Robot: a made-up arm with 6 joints. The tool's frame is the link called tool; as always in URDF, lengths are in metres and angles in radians.
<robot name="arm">
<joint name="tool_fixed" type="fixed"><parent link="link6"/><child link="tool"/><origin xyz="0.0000 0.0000 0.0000" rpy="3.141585 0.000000 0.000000"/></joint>
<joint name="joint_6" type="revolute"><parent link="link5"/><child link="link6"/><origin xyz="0.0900 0.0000 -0.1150" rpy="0.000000 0.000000 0.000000"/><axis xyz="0 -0.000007 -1"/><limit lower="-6.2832" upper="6.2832" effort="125" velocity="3"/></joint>
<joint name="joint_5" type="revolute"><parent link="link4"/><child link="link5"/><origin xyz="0.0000 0.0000 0.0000" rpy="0.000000 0.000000 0.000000"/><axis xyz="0 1 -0.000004"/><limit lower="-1.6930" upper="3.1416" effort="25" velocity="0.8"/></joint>
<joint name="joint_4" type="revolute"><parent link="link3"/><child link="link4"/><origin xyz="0.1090 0.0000 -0.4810" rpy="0.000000 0.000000 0.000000"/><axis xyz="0 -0.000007 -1"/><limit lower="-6.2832" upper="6.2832" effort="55" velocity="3.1"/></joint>
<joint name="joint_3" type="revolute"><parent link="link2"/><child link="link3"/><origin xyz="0.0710 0.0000 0.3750" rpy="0.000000 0.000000 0.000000"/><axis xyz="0 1 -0.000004"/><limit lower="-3.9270" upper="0.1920" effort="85" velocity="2.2"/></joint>
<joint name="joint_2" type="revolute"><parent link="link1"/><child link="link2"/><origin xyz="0.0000 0.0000 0.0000" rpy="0.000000 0.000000 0.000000"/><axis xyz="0 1 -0.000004"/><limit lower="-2.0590" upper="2.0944" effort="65" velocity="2.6"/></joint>
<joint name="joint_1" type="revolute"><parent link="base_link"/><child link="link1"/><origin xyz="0.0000 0.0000 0.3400" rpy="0.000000 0.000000 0.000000"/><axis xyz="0 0 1"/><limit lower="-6.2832" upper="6.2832" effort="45" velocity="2.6"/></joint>
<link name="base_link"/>
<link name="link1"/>
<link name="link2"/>
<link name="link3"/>
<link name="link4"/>
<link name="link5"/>
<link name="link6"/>
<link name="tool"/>
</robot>
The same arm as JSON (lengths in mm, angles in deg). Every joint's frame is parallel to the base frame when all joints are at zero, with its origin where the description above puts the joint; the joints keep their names.
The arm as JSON. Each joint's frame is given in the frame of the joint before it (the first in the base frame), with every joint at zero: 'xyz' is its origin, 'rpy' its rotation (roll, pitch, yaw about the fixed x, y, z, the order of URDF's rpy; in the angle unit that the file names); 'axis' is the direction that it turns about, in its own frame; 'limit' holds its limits. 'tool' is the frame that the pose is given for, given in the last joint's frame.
{"units": {"length": "mm", "angle": "deg"}, "joints": [
  {"name": "joint_1", "type": "revolute", "origin": {"xyz": [0.0, 0.0, 340.0], "rpy": [0.0, 0.0, 0.0]}, "axis": "+z", "limit": {"lower": -360.0, "upper": 360.0}},
  {"name": "joint_2", "type": "revolute", "origin": {"xyz": [0.0, 0.0, 0.0], "rpy": [0.0, 0.0, 0.0]}, "axis": "+y", "limit": {"lower": -117.97, "upper": 120.0}},
  {"name": "joint_3", "type": "revolute", "origin": {"xyz": [71.0, 0.0, 375.0], "rpy": [0.0, 0.0, 0.0]}, "axis": "+y", "limit": {"lower": -225.0, "upper": 11.0}},
  {"name": "joint_4", "type": "revolute", "origin": {"xyz": [109.0, 0.0, -481.0], "rpy": [0.0, 0.0, 0.0]}, "axis": "-z", "limit": {"lower": -360.0, "upper": 360.0}},
  {"name": "joint_5", "type": "revolute", "origin": {"xyz": [0.0, 0.0, 0.0], "rpy": [0.0, 0.0, 0.0]}, "axis": "+y", "limit": {"lower": -97.0, "upper": 180.0}},
  {"name": "joint_6", "type": "revolute", "origin": {"xyz": [90.0, 0.0, -115.0], "rpy": [0.0, 0.0, 0.0]}, "axis": "-z", "limit": {"lower": -360.0, "upper": 360.0}}
], "tool": {"origin": {"xyz": [0.0, 0.0, 0.0], "rpy": [180.0, 0.0, 0.0]}}}

